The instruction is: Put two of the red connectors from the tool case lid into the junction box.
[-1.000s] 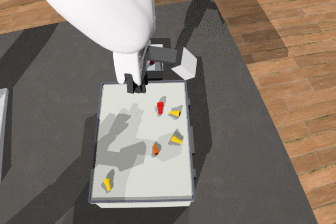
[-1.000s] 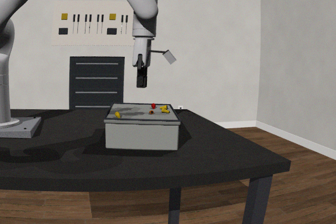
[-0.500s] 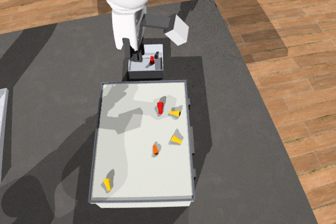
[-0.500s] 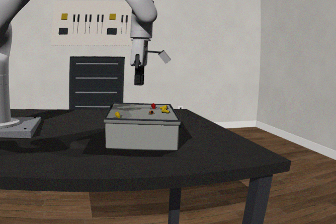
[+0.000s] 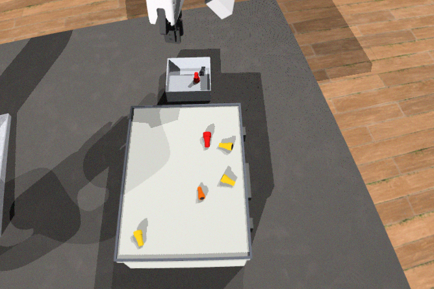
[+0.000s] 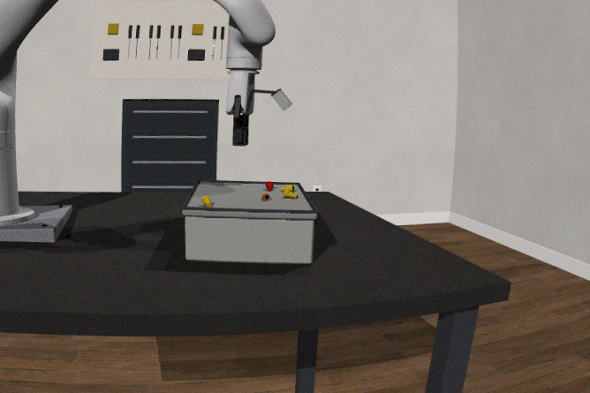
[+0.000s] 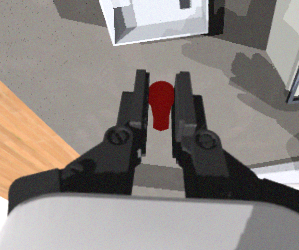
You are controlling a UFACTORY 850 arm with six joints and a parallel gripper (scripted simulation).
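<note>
Right now the steel junction box is 20 mm ahead of my hand and 180 mm below it. From my hand the other things lie so: tool case (50 mm behind, 270 mm to the right, 110 mm below); then orange connector (30 mm behind, 310 mm to the right, 90 mm below).
</note>
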